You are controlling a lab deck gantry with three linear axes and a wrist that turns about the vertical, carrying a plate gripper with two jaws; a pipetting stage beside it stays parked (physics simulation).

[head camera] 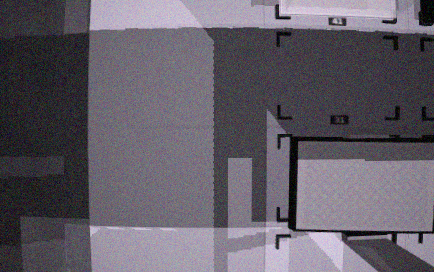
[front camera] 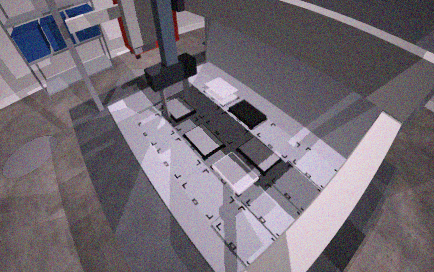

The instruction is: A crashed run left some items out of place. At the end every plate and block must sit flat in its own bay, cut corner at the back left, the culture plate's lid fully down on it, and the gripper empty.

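Note:
A pale-topped, black-rimmed plate is between the jaws of my gripper, which is shut on it. It looks slightly raised; its left edge is a little right of the left corner marks of the bay beneath, and its right end is cut off in the head view. A similar plate lies nearer the front. A clear-edged pale item and a dark grey plate lie farther forward. A white, layered item and a black block lie toward the back right. Lid seating and cut corners are unclear.
The dark gantry head hangs above the far end of the deck. Bay label 31 is behind the held plate, and label 41 is farther back. A broad pale beam crosses the right foreground.

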